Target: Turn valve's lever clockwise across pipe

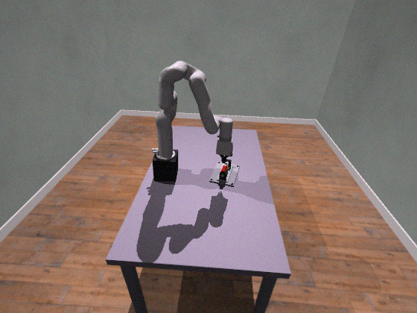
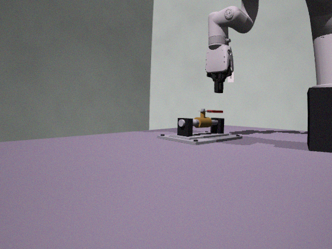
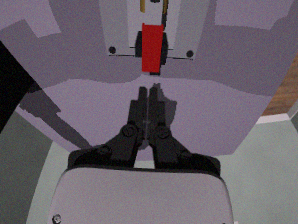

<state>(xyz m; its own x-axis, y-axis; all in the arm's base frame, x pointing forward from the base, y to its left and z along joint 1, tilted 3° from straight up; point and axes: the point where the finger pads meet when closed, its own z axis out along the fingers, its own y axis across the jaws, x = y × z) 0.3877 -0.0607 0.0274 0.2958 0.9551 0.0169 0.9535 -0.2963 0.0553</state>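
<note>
My gripper is now 8 cm above the red lever, 5 cm to the right of it and 2 cm short of it.
</note>
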